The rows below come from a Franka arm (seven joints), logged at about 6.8 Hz.
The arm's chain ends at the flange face. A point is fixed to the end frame.
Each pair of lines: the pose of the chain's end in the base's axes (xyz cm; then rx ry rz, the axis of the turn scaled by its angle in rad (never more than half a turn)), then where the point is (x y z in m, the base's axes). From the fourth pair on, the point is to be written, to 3 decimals.
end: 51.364 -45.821 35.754 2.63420 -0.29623 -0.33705
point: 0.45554 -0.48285 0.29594
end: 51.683 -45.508 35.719 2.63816 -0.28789 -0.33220
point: 0.45905 -0.47993 0.29537
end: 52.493 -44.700 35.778 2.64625 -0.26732 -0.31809
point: 0.46804 -0.47247 0.29539
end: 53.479 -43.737 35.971 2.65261 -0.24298 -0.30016
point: 0.479 -0.464 0.297
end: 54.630 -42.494 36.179 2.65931 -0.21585 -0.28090
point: 0.492 -0.452 0.298
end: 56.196 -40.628 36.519 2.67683 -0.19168 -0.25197
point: 0.509 -0.434 0.300
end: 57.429 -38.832 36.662 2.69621 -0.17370 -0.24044
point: 0.522 -0.416 0.301
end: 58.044 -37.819 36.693 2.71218 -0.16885 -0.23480
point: 0.529 -0.405 0.300
